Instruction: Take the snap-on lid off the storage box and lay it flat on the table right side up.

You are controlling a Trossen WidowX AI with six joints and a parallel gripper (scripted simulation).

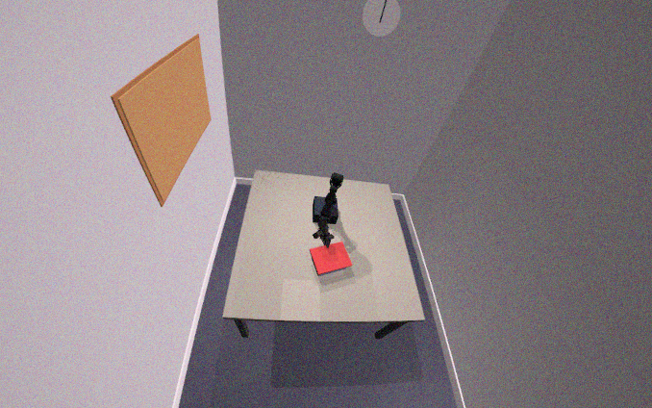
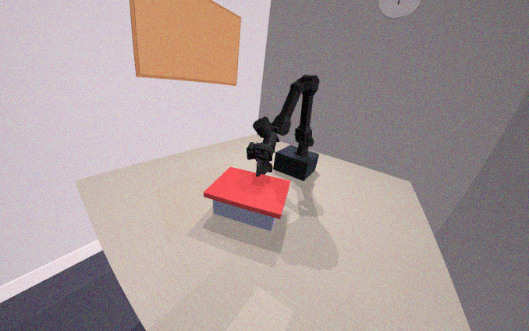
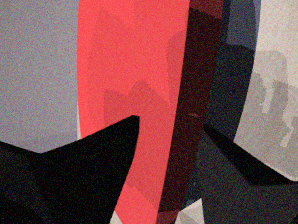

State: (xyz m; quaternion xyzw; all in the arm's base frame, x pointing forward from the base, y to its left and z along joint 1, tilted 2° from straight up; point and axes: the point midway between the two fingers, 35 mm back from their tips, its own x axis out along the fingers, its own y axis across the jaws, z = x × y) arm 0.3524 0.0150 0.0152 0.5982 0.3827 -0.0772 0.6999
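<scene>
Right now the red lid is 7 cm ahead of my gripper tip and 3 cm to the left of it. The rest, counted from my gripper tip: storage box (7 cm ahead, 4 cm below, 3 cm to the left).
</scene>
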